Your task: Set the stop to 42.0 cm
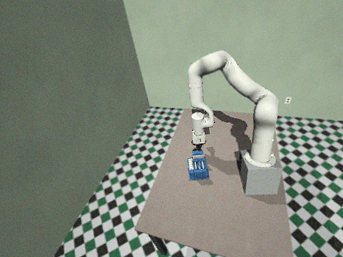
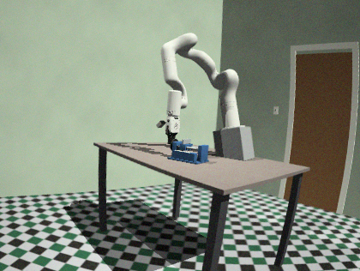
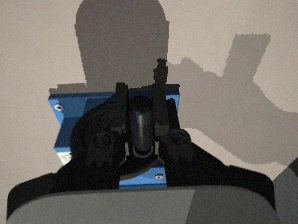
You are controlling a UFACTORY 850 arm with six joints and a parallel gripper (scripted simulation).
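My hand is 130 mm to the right of the stop block and 10 mm above it.
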